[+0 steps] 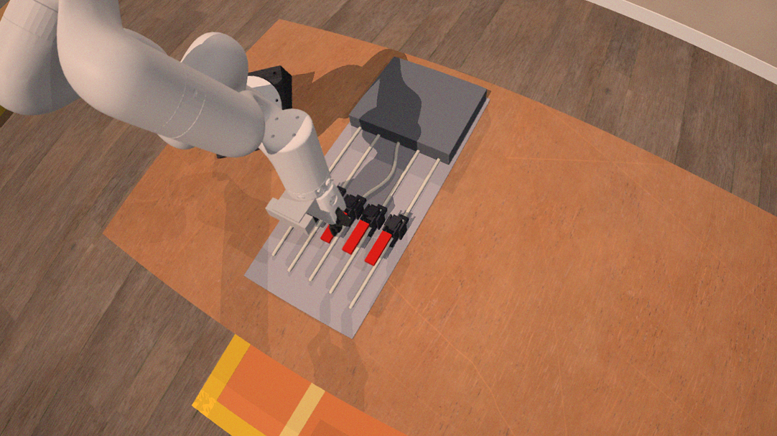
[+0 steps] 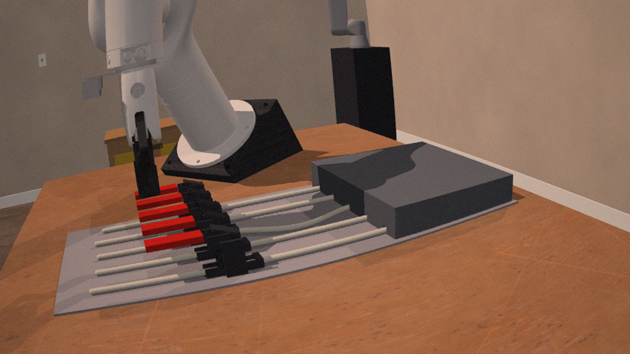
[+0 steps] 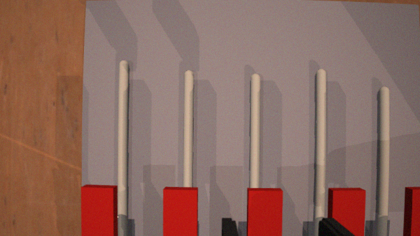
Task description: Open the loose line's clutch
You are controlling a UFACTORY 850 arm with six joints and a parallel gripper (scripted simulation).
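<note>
Now: hand 6 cm to the left of the grey plate and 11 cm above it.
</note>
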